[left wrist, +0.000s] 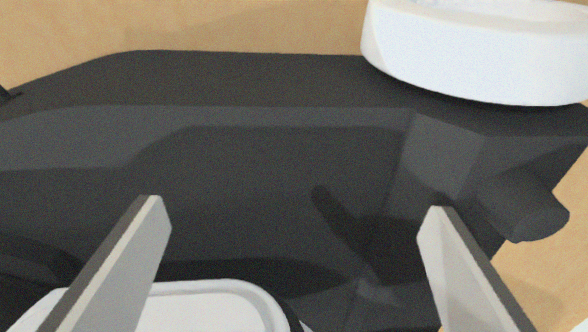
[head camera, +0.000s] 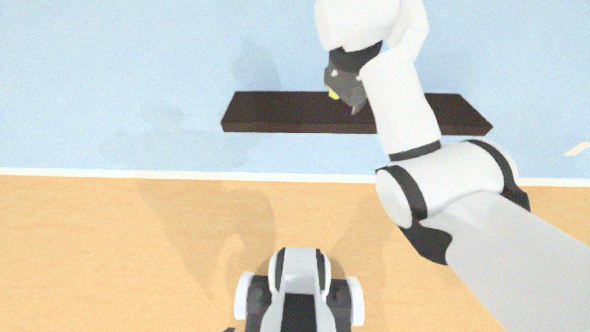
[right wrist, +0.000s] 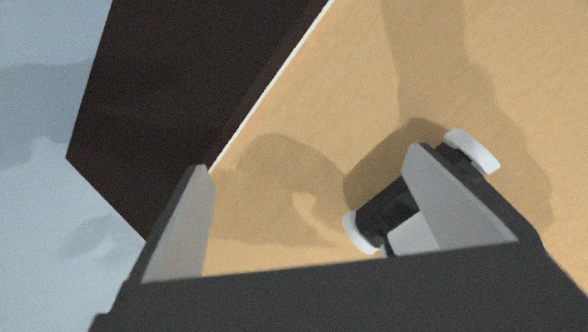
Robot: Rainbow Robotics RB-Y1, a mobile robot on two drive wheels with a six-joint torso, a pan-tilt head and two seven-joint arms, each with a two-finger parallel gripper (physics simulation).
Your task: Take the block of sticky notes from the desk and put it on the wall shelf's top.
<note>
In view: the left gripper (left wrist: 295, 216), the right gripper (head camera: 341, 98) and a dark brown wall shelf (head camera: 248, 111).
The right gripper is seen too in the right wrist view (right wrist: 308, 167). The dark brown wall shelf shows as well in the right wrist view (right wrist: 165, 92).
</note>
